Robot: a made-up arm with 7 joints. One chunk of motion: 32 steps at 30 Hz.
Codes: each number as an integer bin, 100 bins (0 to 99) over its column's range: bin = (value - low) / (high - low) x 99, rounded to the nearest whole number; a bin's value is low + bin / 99 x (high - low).
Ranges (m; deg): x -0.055..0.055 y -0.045..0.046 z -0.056..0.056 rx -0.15..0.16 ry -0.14..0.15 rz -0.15..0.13
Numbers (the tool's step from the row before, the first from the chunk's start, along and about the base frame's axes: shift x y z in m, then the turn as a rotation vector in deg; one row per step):
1: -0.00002 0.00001 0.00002 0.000 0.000 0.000
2: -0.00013 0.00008 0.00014 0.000 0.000 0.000
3: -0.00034 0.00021 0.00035 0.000 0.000 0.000
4: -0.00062 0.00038 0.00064 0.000 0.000 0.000
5: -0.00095 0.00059 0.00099 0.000 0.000 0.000
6: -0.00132 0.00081 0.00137 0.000 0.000 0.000
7: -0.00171 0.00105 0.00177 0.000 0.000 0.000
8: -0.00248 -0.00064 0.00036 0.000 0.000 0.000
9: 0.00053 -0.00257 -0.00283 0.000 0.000 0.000
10: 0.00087 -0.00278 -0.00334 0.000 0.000 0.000
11: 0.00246 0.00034 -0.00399 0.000 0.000 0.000
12: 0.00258 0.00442 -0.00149 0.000 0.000 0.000
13: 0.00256 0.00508 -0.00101 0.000 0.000 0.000
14: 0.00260 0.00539 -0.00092 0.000 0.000 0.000
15: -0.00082 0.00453 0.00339 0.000 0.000 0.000
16: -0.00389 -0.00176 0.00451 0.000 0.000 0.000
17: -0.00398 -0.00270 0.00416 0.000 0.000 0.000
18: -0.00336 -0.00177 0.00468 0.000 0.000 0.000
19: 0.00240 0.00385 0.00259 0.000 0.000 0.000
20: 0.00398 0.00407 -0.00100 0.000 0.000 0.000
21: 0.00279 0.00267 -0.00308 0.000 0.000 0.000
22: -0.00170 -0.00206 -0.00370 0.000 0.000 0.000
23: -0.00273 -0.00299 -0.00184 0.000 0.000 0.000
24: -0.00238 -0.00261 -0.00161 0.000 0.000 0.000
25: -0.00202 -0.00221 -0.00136 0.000 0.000 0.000
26: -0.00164 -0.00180 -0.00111 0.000 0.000 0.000
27: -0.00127 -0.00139 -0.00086 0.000 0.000 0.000
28: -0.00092 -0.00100 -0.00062 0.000 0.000 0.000
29: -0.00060 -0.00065 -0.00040 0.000 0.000 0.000
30: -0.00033 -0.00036 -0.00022 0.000 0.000 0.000
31: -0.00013 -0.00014 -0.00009 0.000 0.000 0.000
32: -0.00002 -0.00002 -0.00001 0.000 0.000 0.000
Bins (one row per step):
1: 49 49 50 48 48 53
2: 49 49 50 48 48 53
3: 49 49 50 48 48 53
4: 49 49 50 48 48 53
5: 49 50 50 48 48 53
6: 48 50 51 48 48 53
7: 48 50 51 48 48 53
8: 47 48 50 48 48 53
9: 50 46 47 48 48 53
10: 50 46 47 48 48 53
11: 52 49 46 48 48 53
12: 52 54 48 48 48 53
13: 52 54 49 48 48 53
14: 52 55 49 48 48 53
15: 49 54 52 48 48 53
16: 46 47 53 48 48 53
17: 46 46 53 48 48 53
18: 46 47 54 48 48 53
19: 52 53 52 48 48 53
20: 53 53 49 48 48 53
21: 52 52 47 48 48 53
22: 48 47 46 48 48 53
23: 47 46 48 48 48 53
24: 47 46 48 48 48 53
25: 48 47 48 48 48 53
26: 48 47 49 48 48 53
27: 48 47 49 48 48 53
28: 49 48 49 48 48 53
29: 49 48 49 48 48 53
30: 49 49 49 48 48 53
31: 49 49 49 48 48 53
32: 49 49 49 48 48 53

